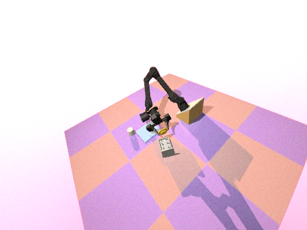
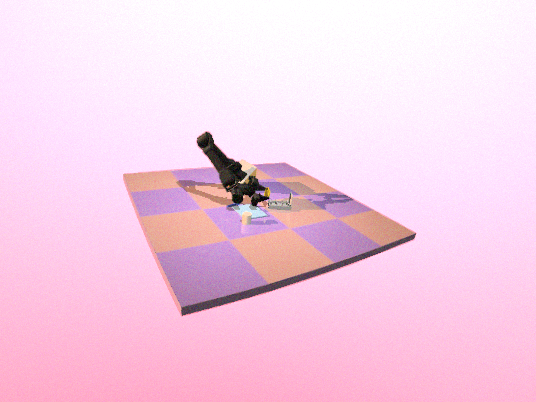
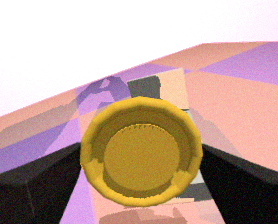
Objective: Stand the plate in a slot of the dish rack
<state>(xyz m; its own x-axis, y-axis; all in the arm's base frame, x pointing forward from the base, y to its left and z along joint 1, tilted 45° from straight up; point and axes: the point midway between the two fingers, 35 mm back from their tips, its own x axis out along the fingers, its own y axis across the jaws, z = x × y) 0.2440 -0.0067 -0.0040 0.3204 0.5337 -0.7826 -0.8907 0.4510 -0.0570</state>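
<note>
Right now my gripper tip is 4 cm short of the dish rack, 5 cm to the right of it and 4 cm above it. The rest, counted from my gripper tip: small blue utensil: 6 cm behind, 17 cm to the right, 6 cm below; yellow plate: 1 cm to the right; light blue mat: 4 cm ahead, 14 cm to the right, 7 cm below.
</note>
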